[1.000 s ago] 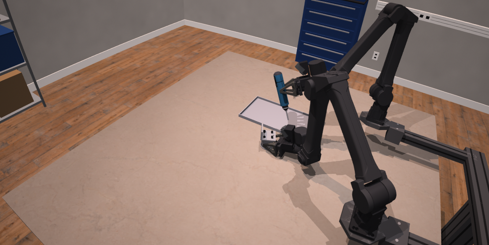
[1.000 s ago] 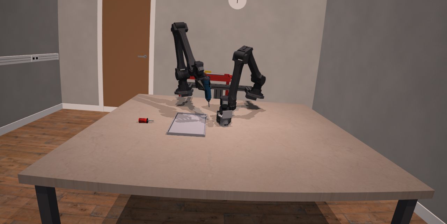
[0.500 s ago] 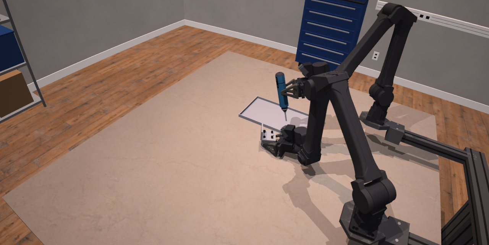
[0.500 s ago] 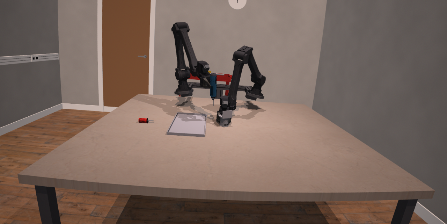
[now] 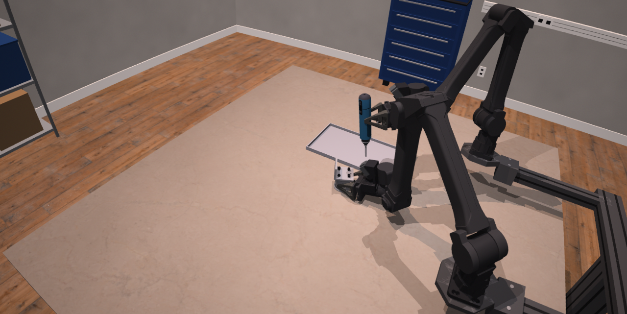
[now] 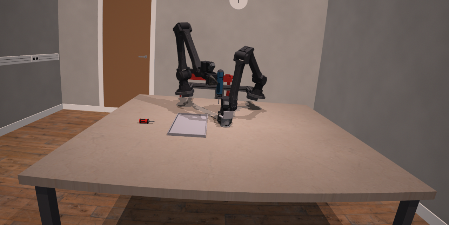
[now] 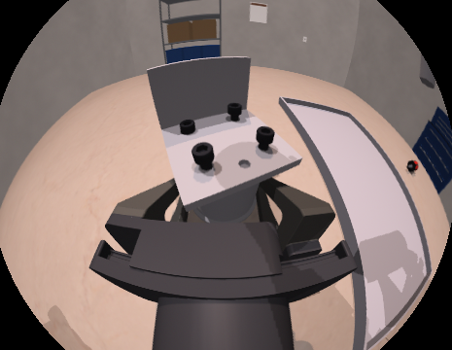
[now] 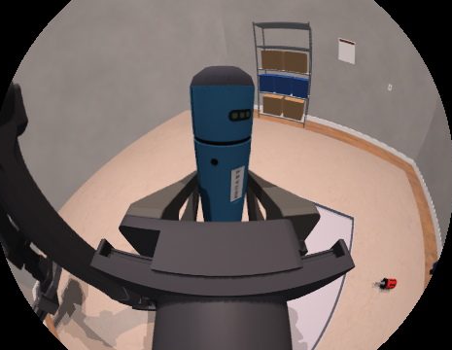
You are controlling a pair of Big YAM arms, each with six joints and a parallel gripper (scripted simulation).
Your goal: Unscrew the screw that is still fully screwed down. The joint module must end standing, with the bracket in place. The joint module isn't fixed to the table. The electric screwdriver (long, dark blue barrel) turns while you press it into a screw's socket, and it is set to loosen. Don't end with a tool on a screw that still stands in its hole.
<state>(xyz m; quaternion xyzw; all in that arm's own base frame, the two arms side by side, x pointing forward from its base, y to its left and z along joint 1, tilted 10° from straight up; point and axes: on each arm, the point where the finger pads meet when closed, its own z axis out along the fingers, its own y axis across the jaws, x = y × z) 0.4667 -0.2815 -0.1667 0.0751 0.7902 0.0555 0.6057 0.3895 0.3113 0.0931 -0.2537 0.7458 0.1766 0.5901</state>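
The joint module lies 1 cm above my left hand. The rest, counted from my left hand: flat grey tray 23 cm to the right, 2 cm below; red-handled screwdriver 51 cm to the right, 1 cm below; grey l-shaped bracket 5 cm above.
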